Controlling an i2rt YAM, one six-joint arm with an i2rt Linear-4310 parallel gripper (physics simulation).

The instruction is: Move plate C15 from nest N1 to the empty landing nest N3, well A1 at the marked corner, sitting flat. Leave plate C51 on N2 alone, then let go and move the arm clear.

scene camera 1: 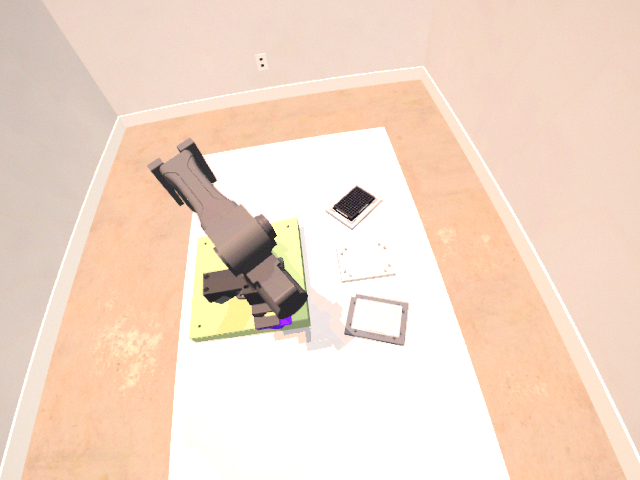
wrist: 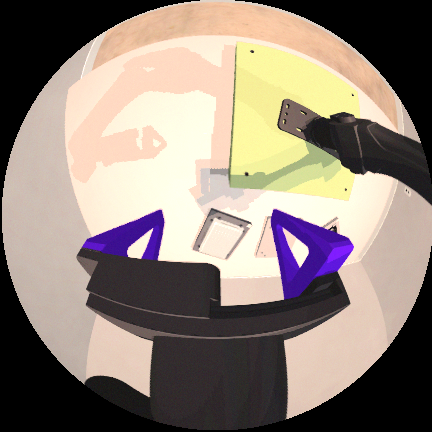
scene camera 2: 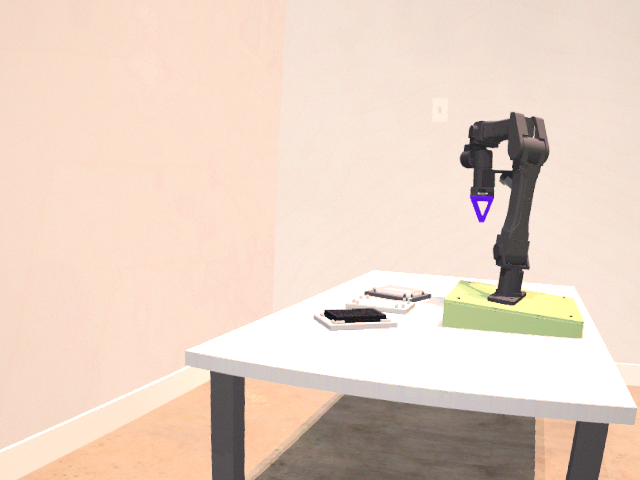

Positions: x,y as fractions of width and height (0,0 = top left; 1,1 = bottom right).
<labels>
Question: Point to a black perforated plate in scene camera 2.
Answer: At 0.56,0.66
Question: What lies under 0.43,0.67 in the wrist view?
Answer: The gripper.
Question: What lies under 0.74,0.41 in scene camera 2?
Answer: The gripper.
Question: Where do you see a black perforated plate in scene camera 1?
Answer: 0.56,0.42
</labels>
